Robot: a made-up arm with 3 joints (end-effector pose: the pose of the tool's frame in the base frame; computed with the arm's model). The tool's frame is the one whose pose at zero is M.
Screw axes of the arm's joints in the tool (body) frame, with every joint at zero. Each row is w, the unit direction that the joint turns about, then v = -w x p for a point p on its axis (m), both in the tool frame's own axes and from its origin. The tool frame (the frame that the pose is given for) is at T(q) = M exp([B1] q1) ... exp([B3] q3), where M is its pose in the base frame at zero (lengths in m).
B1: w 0 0 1 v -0.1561 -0.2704 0
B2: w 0 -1 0 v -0.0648 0 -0.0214
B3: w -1 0 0 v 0 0.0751 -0.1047
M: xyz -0.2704 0.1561 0.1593 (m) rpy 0 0 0 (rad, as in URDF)
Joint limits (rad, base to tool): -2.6..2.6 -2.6..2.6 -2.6..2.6
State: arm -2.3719 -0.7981 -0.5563
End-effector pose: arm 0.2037 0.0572 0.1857 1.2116 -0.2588 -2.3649
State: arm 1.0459 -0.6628 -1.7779
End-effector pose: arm -0.0718 -0.2111 0.1681 1.2160 1.2403 0.1795
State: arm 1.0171 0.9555 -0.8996
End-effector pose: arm -0.2374 -0.2742 0.1454 1.2486 -0.4024 1.3068
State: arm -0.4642 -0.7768 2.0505
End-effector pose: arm -0.2915 0.2239 0.0112 -1.7215 0.8865 0.4860
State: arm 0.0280 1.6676 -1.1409
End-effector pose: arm -0.3632 0.0166 0.0620 0.8759 -1.4569 0.9611
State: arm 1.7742 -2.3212 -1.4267
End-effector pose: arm 0.0397 -0.1534 0.0392 -0.8449 1.4514 -0.3293
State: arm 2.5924 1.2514 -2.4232
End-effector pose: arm 0.2599 -0.0690 0.0748 -0.9985 -1.6675 -1.0455
